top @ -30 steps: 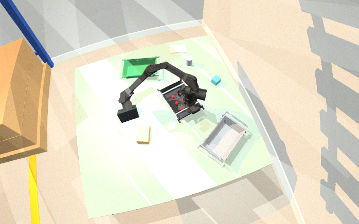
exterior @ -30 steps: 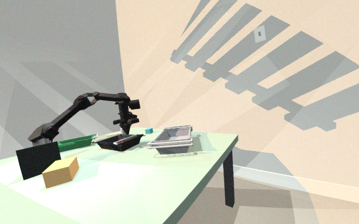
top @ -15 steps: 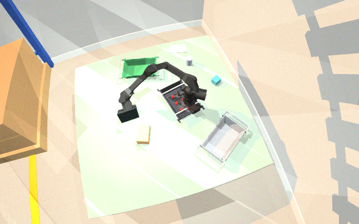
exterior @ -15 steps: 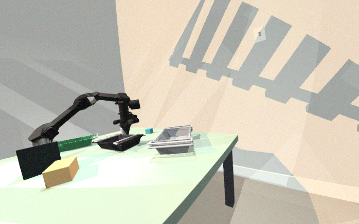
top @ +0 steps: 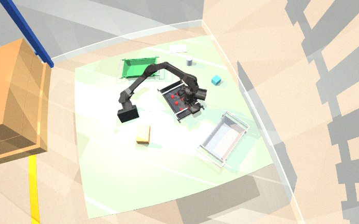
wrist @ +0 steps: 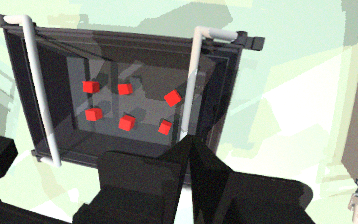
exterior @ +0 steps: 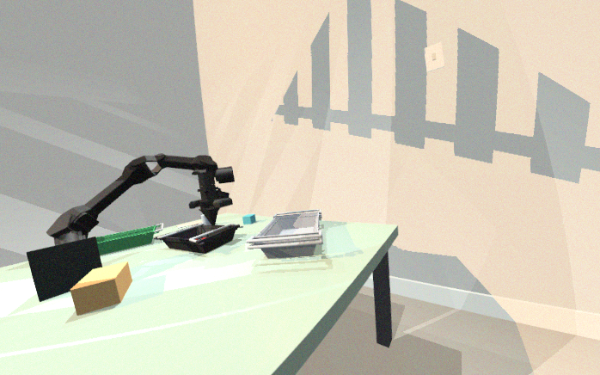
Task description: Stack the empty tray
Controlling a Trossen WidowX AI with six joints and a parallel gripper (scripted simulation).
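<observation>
My gripper tip is 490 mm to the right of the green tray, 240 mm past it and 40 mm above it. Round my gripper tip: grey cylinder: 430 mm to the left, 170 mm ahead, 50 mm below; then tan block: 340 mm behind, 70 mm to the right, 60 mm below; then teal cube: 300 mm ahead, 190 mm to the left, 60 mm below.
</observation>
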